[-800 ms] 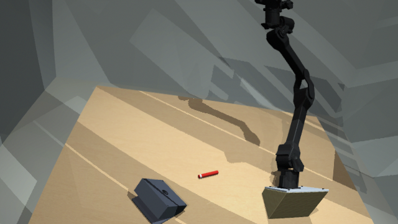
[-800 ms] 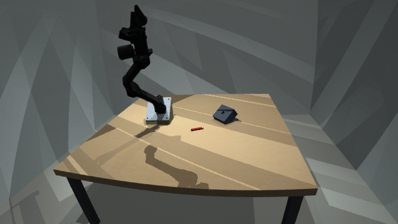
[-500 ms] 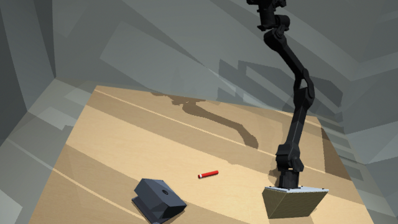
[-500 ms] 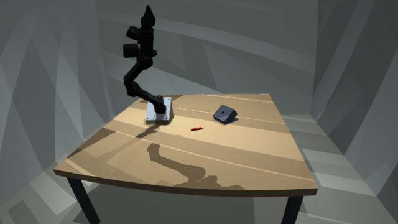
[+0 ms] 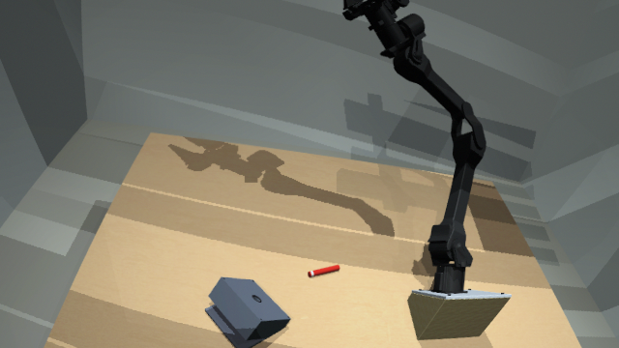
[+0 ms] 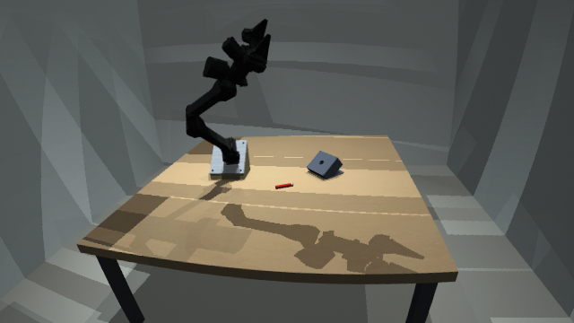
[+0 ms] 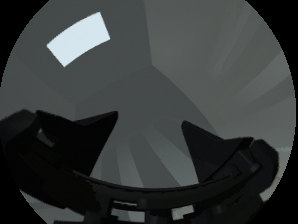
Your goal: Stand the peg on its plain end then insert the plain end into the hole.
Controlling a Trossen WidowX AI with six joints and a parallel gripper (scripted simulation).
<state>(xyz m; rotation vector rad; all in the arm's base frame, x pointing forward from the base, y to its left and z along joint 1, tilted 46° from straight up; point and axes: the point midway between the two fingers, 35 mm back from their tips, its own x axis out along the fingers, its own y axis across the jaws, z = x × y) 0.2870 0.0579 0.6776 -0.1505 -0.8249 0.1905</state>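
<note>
The red peg lies 32 cm to the left of my gripper tip and 64 cm below it. Also, from my gripper tip: sloped panel 17 cm ahead, 45 cm to the left, 61 cm below.
</note>
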